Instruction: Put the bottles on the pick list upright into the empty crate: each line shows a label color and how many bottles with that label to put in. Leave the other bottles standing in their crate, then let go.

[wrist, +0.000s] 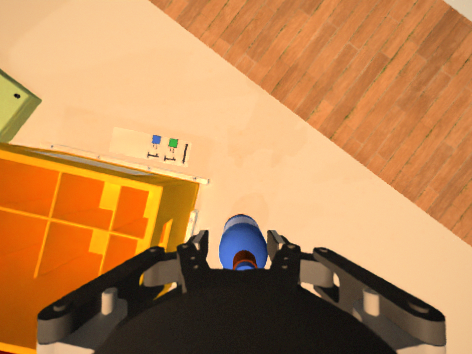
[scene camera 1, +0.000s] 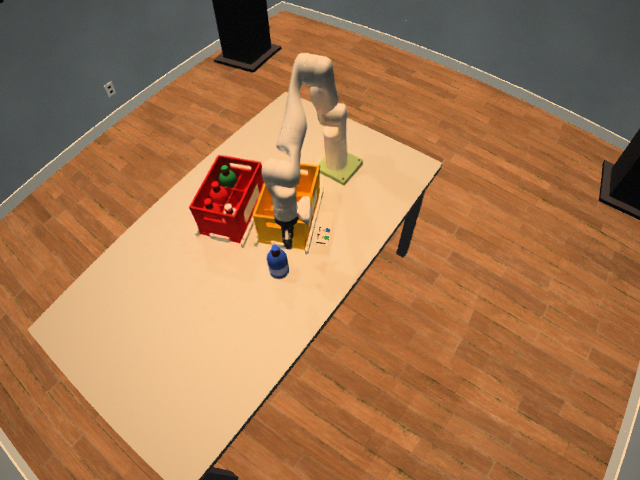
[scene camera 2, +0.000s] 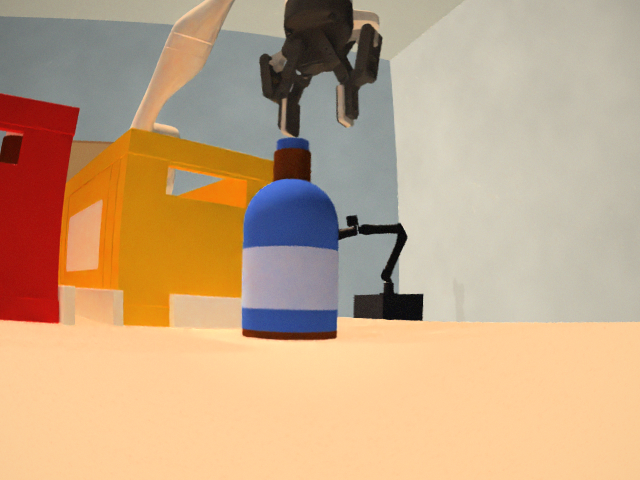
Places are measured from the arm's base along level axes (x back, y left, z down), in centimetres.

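Pixels of known places: gripper, between the fingertips: [wrist: 237, 240] [scene camera 2: 316, 129]; arm's base, origin of its link: [scene camera 1: 336, 162].
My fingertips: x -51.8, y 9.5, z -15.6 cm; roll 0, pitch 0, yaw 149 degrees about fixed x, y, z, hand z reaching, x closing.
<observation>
For each thing: its top centre in the pictures, then the offset to it from my fingertips.
- blue bottle, centre of its top: [scene camera 2: 292, 142] [wrist: 245, 277] [scene camera 1: 274, 247] dx -3.4, dy -4.0, dz +3.0 cm
- yellow crate, centre of its top: [scene camera 2: 153, 174] [scene camera 1: 287, 189] dx +19.0, dy -12.6, dz +1.0 cm
- red crate, centre of its top: [scene camera 1: 225, 183] dx +10.6, dy -34.8, dz +1.0 cm
- green bottle, centre of its top: [scene camera 1: 224, 167] dx +18.0, dy -41.5, dz +2.2 cm
- large red bottle, centre of its top: [scene camera 1: 214, 183] dx +9.3, dy -39.6, dz +2.2 cm
- pick list, centre of its top: [wrist: 150, 146] [scene camera 1: 324, 227] dx +20.9, dy +1.5, dz +18.3 cm
A blue bottle [scene camera 1: 277, 263] [scene camera 2: 290, 279] [wrist: 243, 235] with a pale label stands upright on the table beside the yellow crate [scene camera 1: 266, 230] [scene camera 2: 206, 258] [wrist: 178, 202]. The yellow crate's compartments that show in the wrist view are empty. My gripper [scene camera 1: 287, 243] [scene camera 2: 317, 128] [wrist: 237, 240] is open and empty, pointing down above the blue bottle's cap, its fingers apart. The red crate [scene camera 1: 206, 224] [scene camera 2: 31, 217] holds a green bottle [scene camera 1: 226, 178], a large red bottle [scene camera 1: 218, 194], a small red-capped one [scene camera 1: 208, 203] and a white-capped one [scene camera 1: 229, 208]. The pick list [scene camera 1: 324, 236] [wrist: 130, 141] shows a blue and a green square, each with a mark like 1.
The red crate stands next to the yellow one. Low pale strips [scene camera 1: 314, 227] [wrist: 150, 169] run along the crates' bases. The arm's green base plate [scene camera 1: 342, 174] [wrist: 15, 112] lies behind the yellow crate. A table edge [wrist: 305, 121] runs past the list's side.
</observation>
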